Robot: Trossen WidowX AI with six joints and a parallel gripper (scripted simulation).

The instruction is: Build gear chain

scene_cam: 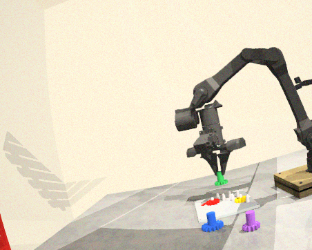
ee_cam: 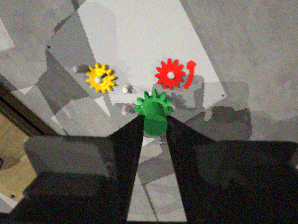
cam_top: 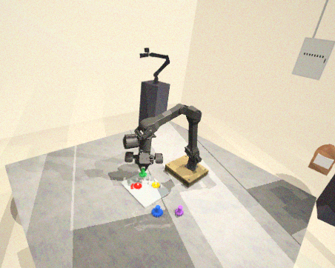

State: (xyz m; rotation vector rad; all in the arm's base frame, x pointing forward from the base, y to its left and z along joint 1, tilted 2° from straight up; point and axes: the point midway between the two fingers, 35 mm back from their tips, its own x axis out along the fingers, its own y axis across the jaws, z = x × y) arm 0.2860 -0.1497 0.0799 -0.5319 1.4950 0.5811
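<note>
My gripper tip is 1 cm above the green gear. Round my gripper tip: red arrow 6 cm ahead, 2 cm to the right, 8 cm below; yellow gear 3 cm behind, 7 cm to the left, 7 cm below; red gear 4 cm ahead, 7 cm below.
</note>
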